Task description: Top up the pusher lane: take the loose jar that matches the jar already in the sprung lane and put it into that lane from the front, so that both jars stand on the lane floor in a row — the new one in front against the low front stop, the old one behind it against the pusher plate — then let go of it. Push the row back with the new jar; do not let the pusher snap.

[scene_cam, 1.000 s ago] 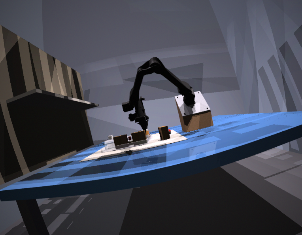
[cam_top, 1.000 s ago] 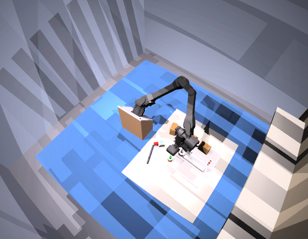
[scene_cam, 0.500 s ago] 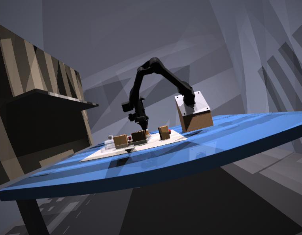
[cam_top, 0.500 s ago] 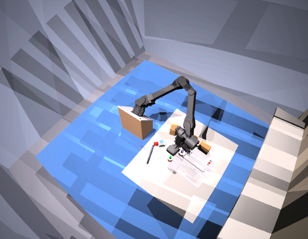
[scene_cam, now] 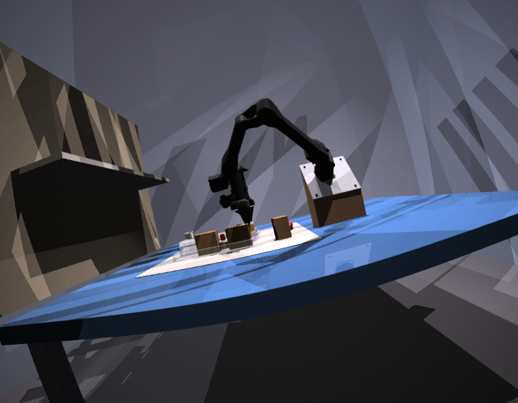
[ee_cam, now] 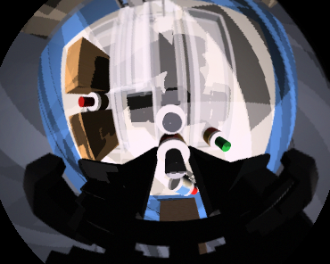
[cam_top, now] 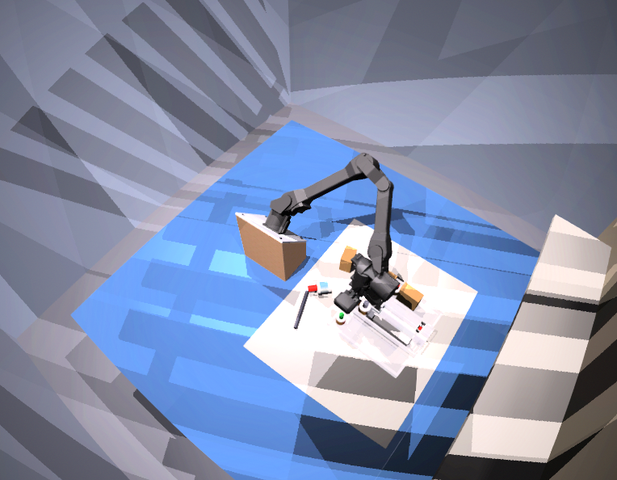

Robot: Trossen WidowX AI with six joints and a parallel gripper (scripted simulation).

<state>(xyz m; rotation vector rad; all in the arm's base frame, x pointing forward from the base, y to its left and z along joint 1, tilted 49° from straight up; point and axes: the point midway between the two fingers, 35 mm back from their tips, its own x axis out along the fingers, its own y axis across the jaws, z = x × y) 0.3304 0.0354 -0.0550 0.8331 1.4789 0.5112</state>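
Now: the clear pusher lane 15 cm ahead of my gripper tip and 4 cm below it. The rest, counted from my gripper tip: brown box 13 cm to the left, 10 cm behind, 2 cm below; then dark rod 14 cm behind, 11 cm to the right, 5 cm below.
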